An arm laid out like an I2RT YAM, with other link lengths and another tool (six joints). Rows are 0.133 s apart.
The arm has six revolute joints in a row. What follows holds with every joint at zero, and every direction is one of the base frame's.
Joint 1 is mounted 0.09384 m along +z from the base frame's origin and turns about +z.
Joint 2 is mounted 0.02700 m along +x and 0.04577 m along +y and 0.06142 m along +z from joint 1 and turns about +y.
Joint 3 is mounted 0.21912 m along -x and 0.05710 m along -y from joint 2 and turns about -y.
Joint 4 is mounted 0.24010 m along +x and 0.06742 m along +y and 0.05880 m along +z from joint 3 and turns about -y.
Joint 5 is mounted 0.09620 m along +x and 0.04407 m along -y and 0.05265 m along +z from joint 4 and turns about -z.
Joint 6 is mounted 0.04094 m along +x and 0.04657 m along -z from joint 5 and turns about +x.
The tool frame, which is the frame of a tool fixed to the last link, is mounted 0.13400 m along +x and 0.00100 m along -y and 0.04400 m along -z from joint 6; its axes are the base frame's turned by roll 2.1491, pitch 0.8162 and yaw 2.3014 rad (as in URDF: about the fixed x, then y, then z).
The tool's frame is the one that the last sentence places.
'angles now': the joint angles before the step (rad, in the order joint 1, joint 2, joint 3, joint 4, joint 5, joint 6). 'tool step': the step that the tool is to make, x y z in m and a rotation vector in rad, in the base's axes. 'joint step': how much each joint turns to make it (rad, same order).
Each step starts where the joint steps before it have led.
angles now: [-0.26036, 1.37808, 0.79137, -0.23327, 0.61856, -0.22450]
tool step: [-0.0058, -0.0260, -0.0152, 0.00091, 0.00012, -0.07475]
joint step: [-0.07543, 0.07692, -0.00011, 0.07660, -0.00107, 0.00009]
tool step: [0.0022, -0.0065, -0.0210, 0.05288, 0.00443, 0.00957]
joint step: [-0.04091, 0.06483, 0.00014, 0.04527, -0.06950, -0.00580]
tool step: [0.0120, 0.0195, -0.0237, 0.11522, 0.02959, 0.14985]
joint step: [-0.00347, 0.03615, -0.00018, -0.00713, -0.17282, -0.05993]
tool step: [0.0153, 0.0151, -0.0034, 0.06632, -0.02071, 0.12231]
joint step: [0.00151, -0.00026, 0.00422, 0.00581, -0.13048, -0.05113]
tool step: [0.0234, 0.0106, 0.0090, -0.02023, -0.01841, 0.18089]
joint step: [0.01785, -0.00010, 0.01355, 0.03671, -0.09886, -0.13280]
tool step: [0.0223, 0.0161, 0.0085, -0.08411, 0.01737, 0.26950]
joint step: [0.03265, -0.00031, 0.00627, 0.02736, -0.10323, -0.23064]
